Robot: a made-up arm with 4 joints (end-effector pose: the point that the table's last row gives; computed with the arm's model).
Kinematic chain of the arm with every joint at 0, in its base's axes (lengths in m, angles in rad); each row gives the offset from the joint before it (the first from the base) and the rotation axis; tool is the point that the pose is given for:
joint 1: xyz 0 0 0.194 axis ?
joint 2: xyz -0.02 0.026 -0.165 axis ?
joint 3: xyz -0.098 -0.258 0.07 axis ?
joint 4: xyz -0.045 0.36 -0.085 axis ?
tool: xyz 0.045 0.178 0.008
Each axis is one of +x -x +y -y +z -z.
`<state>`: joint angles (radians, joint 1 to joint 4).
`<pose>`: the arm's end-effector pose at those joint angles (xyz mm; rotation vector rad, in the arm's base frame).
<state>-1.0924 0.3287 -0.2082 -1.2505</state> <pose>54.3 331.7 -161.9 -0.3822 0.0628 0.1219</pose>
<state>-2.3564 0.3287 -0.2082 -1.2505</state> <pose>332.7 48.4 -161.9 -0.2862 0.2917 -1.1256</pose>
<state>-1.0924 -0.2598 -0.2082 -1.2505</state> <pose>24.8 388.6 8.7 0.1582 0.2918 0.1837</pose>
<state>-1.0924 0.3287 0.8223 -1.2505</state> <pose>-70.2 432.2 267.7 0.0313 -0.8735 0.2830</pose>
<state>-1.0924 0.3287 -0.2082 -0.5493</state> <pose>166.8 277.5 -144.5 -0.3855 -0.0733 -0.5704</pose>
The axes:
joint 1: +z
joint 2: -y
joint 3: +x
joint 4: -z

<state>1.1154 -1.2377 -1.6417 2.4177</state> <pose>222.4 -279.8 45.1 -0.6060 -1.4743 0.0025</pose>
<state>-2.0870 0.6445 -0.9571 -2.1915</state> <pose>-39.4 186.2 -330.7 -0.0037 1.0948 -0.2143</pose>
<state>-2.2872 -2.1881 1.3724 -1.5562</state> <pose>-409.4 -354.2 27.2 1.5848 -1.4795 -1.8959</pose>
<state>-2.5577 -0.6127 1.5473 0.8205</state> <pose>-323.0 -40.2 441.3 -1.5875 0.9852 1.7407</pose>
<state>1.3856 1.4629 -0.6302 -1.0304</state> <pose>-74.2 248.0 -272.2 -0.2846 -1.6503 1.4575</pose>
